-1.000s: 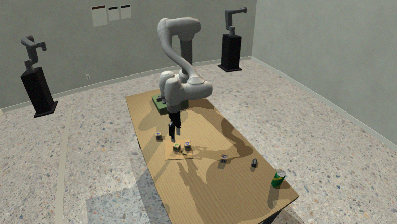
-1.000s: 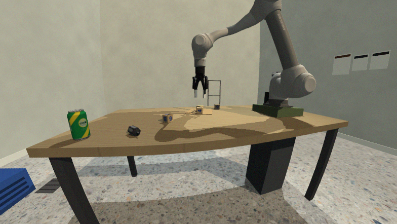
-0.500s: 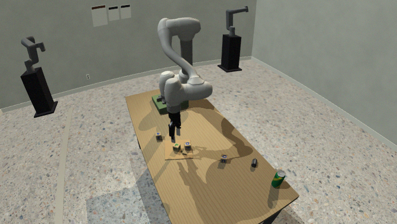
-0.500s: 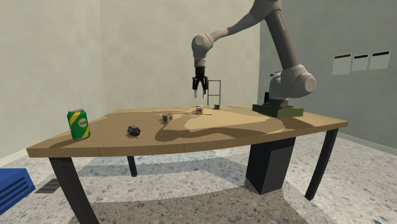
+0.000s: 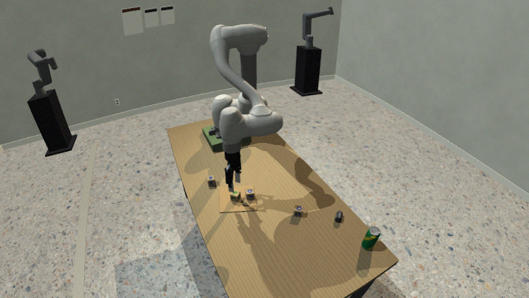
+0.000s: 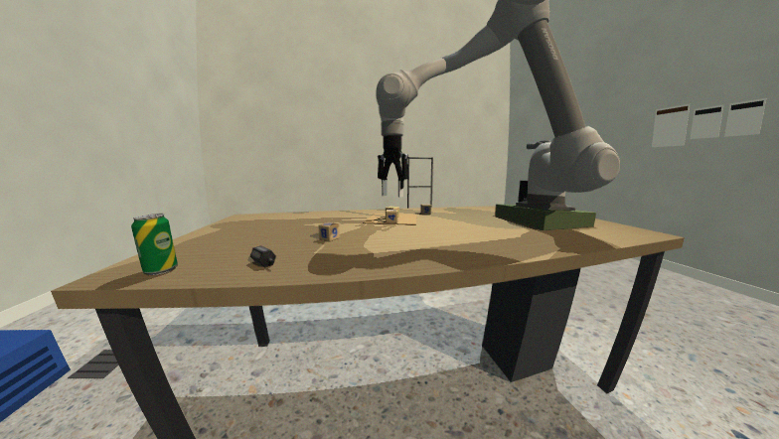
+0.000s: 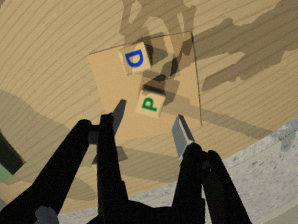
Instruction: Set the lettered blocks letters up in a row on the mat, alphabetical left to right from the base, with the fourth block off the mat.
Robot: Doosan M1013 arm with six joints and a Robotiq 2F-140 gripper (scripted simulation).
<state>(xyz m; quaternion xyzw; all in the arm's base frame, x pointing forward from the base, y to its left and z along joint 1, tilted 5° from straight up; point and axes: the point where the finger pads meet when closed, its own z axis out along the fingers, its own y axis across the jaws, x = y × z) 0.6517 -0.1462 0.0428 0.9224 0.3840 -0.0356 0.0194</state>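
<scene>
Now: hand 12 cm above the tan mat and 1 cm to the right of it. Also, from my hand: D block 10 cm below, 8 cm to the left, 2 cm ahead; then blue-lettered block 26 cm to the left, 24 cm ahead, 10 cm below; then black object 45 cm to the left, 36 cm ahead, 10 cm below.
</scene>
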